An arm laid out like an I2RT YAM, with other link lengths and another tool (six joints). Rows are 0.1 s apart.
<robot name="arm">
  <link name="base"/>
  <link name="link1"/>
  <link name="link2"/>
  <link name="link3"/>
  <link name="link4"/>
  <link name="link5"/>
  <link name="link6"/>
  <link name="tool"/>
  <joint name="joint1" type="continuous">
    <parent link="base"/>
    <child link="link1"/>
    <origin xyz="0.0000 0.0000 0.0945" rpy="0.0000 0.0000 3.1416"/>
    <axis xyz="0 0 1"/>
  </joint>
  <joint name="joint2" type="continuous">
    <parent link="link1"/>
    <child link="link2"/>
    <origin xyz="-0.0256 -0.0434 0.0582" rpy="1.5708 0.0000 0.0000"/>
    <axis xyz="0 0 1"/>
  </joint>
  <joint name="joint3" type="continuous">
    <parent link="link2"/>
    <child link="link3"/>
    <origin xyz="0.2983 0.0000 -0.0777" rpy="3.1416 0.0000 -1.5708"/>
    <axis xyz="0 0 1"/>
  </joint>
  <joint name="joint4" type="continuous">
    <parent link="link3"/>
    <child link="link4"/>
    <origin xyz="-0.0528 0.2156 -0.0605" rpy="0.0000 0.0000 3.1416"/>
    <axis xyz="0 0 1"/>
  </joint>
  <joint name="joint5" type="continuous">
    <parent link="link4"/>
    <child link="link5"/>
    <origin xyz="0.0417 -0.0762 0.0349" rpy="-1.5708 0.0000 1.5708"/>
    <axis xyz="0 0 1"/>
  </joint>
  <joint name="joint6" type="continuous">
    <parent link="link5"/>
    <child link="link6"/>
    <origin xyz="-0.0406 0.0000 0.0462" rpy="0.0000 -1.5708 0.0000"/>
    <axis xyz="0 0 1"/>
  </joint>
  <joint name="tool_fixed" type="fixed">
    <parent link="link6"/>
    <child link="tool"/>
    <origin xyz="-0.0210 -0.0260 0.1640" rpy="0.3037 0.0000 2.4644"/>
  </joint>
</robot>
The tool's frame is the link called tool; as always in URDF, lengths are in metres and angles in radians. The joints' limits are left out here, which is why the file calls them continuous.
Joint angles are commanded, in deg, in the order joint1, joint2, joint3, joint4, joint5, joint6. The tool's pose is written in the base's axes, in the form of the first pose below.
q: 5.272 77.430 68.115 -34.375 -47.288 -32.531
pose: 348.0, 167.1, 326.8, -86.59, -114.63, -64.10
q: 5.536 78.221 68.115 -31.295 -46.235 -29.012
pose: 359.5, 165.8, 328.7, -88.65, -112.33, -65.44
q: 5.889 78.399 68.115 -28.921 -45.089 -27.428
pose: 367.0, 165.3, 333.1, -89.67, -112.12, -67.14
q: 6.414 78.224 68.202 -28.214 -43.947 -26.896
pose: 369.1, 165.7, 335.4, -90.36, -112.49, -67.74
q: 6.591 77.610 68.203 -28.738 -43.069 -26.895
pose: 367.4, 164.3, 336.2, -91.18, -112.77, -67.67
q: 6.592 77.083 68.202 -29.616 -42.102 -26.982
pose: 365.8, 161.4, 335.1, -92.41, -112.82, -67.17
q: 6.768 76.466 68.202 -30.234 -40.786 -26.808
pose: 364.7, 158.6, 334.9, -93.87, -112.90, -66.90
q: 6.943 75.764 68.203 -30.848 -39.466 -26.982
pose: 363.2, 155.9, 335.3, -95.13, -113.43, -66.79
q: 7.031 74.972 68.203 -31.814 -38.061 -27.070
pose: 361.0, 152.1, 335.0, -96.73, -113.68, -66.36
